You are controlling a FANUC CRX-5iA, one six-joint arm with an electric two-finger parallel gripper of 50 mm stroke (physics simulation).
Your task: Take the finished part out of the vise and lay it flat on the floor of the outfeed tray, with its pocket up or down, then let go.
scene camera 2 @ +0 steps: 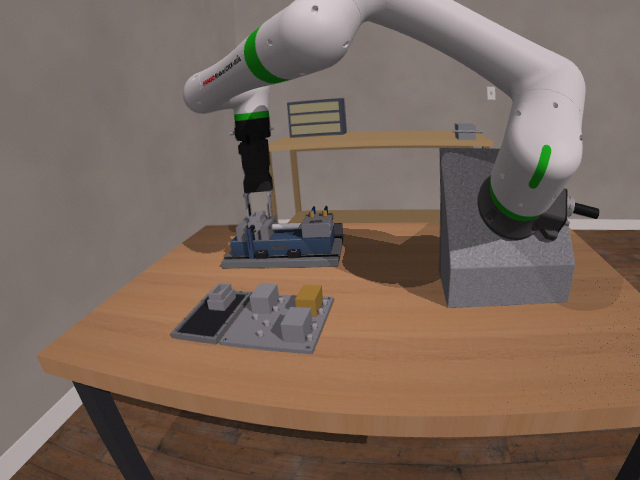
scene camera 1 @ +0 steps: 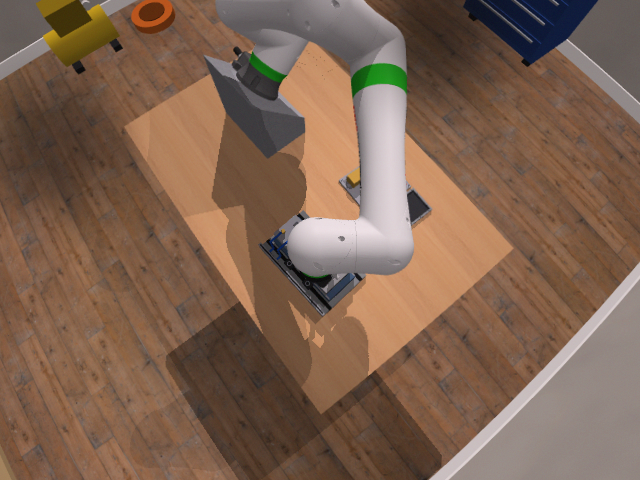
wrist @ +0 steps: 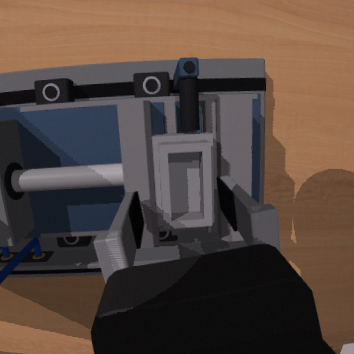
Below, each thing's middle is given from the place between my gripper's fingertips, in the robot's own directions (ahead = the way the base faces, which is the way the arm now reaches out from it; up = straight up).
I see my gripper 6 cm to the right of the black rod (wrist: 188, 86) and 2 cm above it. Round my hand: grey plate (scene camera 2: 243, 332): 32 cm to the left, 19 cm behind, 10 cm below.
